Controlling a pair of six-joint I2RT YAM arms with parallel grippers.
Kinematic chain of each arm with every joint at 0, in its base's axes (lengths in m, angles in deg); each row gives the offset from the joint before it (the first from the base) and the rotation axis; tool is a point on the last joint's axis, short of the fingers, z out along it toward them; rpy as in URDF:
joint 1: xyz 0 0 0.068 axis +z
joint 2: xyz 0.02 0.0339 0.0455 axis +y
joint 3: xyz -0.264 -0.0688 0 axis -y
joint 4: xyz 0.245 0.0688 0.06 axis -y
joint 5: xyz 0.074 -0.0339 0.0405 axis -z
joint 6: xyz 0.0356 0 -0.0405 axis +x
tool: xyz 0 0 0 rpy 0 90 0
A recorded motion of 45 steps. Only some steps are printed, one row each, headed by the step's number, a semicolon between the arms.
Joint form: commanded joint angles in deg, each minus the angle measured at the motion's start. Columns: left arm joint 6, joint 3, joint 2, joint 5, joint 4, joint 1; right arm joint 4, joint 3, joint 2, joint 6, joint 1, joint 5.
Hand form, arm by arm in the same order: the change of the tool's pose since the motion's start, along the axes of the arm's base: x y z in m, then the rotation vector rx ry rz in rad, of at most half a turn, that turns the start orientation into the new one. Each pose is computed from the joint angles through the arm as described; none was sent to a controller.
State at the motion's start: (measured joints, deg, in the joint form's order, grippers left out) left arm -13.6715 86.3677 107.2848 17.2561 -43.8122 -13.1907; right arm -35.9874 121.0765 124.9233 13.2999 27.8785 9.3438
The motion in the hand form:
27: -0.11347 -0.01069 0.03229 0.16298 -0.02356 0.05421; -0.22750 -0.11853 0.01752 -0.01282 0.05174 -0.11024
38: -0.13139 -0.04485 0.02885 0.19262 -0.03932 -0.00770; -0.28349 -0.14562 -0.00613 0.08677 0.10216 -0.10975
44: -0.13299 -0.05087 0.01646 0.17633 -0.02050 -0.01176; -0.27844 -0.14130 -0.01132 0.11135 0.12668 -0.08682
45: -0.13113 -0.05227 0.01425 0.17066 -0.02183 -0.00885; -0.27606 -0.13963 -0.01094 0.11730 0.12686 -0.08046
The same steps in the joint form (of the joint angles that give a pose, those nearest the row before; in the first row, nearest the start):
27: -6.92 -17.99 -23.33 -13.52 -5.62 -8.82; -3.03 -58.41 -57.32 5.62 1.08 5.00
38: -10.21 -18.84 -23.46 -17.06 -5.05 -16.88; -6.21 -70.71 -72.34 10.59 1.36 0.86
44: -11.62 -20.93 -22.73 -16.22 -2.69 -17.96; -4.68 -71.21 -70.89 11.07 1.32 -1.47
45: -11.89 -21.05 -22.26 -16.08 -1.85 -17.99; -4.12 -70.94 -70.26 11.05 1.32 -1.92

